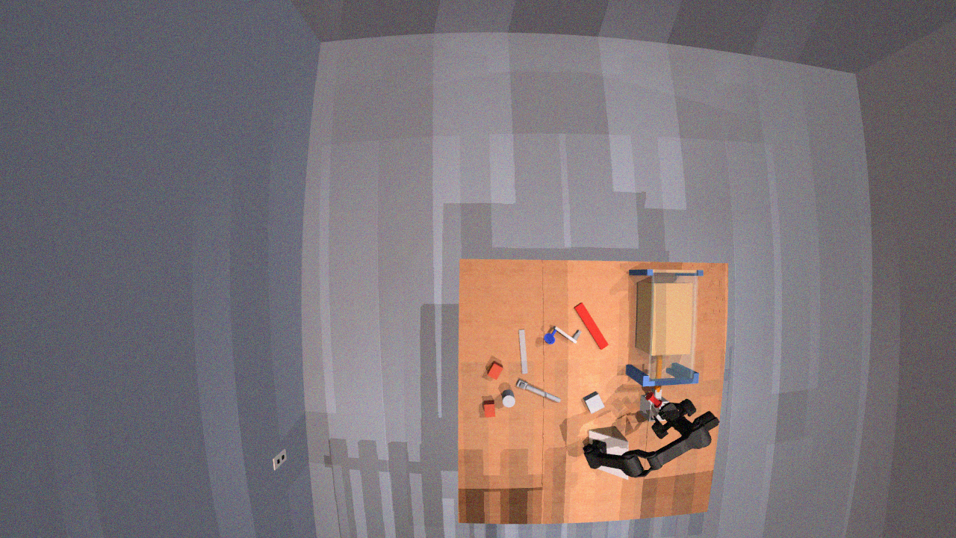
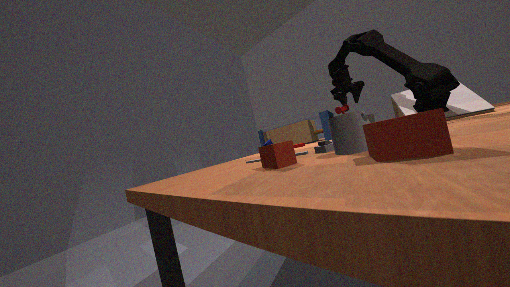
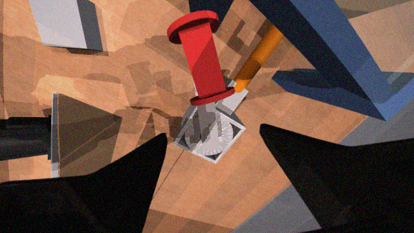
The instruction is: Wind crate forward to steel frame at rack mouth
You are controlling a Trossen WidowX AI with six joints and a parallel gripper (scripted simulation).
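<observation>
Now: gripper tip 50 mm above the red-knobbed crank, 10 mm to the right of it and 10 mm short of it. The rest, counted from my gripper tip: grey winch (130 mm below, 60 mm behind, 30 mm to the right); blue steel frame (110 mm ahead, 60 mm below, 50 mm to the right); red grip (50 mm ahead, 30 mm to the left, 20 mm below).
</observation>
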